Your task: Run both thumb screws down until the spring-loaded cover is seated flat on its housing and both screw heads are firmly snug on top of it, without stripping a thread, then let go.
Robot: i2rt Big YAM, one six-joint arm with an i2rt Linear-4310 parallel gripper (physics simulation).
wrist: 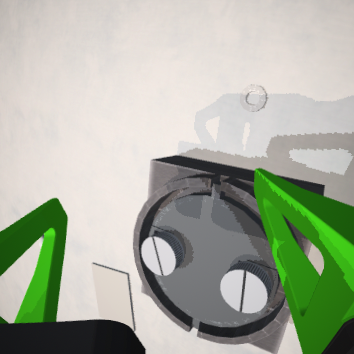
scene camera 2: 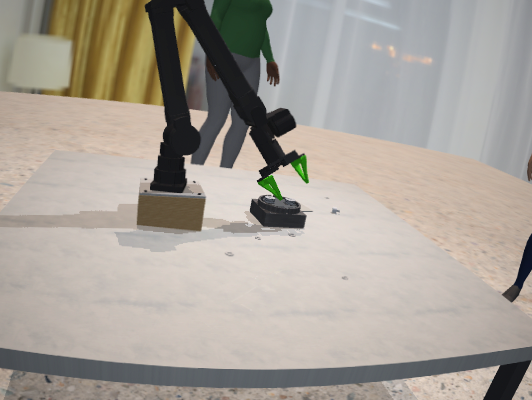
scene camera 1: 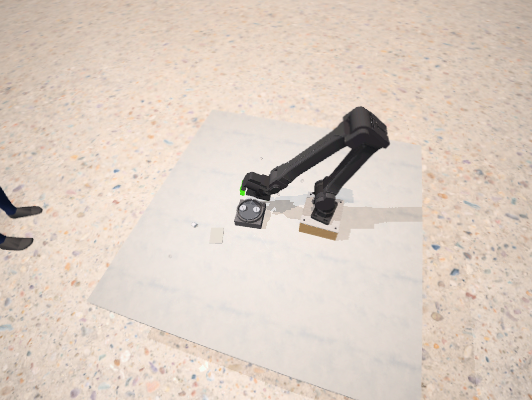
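Seen in the pictures: gripper, between the fingertips: [wrist: 155, 193] [scene camera 2: 294, 191] [scene camera 1: 249, 191]; arm's base, origin of its link: [scene camera 2: 168, 186] [scene camera 1: 324, 211].
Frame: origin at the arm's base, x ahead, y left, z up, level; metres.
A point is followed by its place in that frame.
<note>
The dark square housing [scene camera 1: 248, 225] @[x 0.288, y 0.185, z -0.063 m] [scene camera 2: 281, 219] @[x 0.318, y 0.061, z -0.060 m] [wrist: 167, 172] @[x 0.372, y 0.085, z -0.044 m] stands on the table with the round grey cover [wrist: 205, 285] @[x 0.304, y 0.140, z -0.032 m] inside its raised ring. In the wrist view, one slotted thumb screw [wrist: 159, 256] @[x 0.341, y 0.133, z -0.019 m] is at the cover's left and another thumb screw [wrist: 244, 291] @[x 0.280, y 0.114, z -0.018 m] at its lower right. Knurled sides show beside both heads. Whether the cover sits flat or the heads touch it cannot be told. My gripper [scene camera 2: 294, 190] @[x 0.340, y 0.067, z 0.024 m] [wrist: 155, 193] @[x 0.340, y 0.067, z 0.024 m] is open and empty, tilted above the housing. Its right finger in the wrist view hides part of the housing's right side.
A thin pale plate [scene camera 1: 216, 235] @[x 0.401, y 0.289, z -0.081 m] [wrist: 112, 295] @[x 0.400, y 0.283, z -0.081 m] lies near the housing. A small metal piece [scene camera 1: 194, 224] @[x 0.519, y 0.292, z -0.066 m] [scene camera 2: 335, 211] @[x 0.524, y 0.281, z -0.076 m] lies beyond it. Several small rings lie about, including one ring [wrist: 254, 98] near the housing and another ring [scene camera 2: 345, 278] @[x 0.447, y -0.237, z -0.082 m]. The arm's base block [scene camera 1: 318, 230] @[x -0.011, y 0.085, z -0.032 m] [scene camera 2: 170, 212] @[x 0.021, y -0.080, z -0.042 m] stands nearby.
</note>
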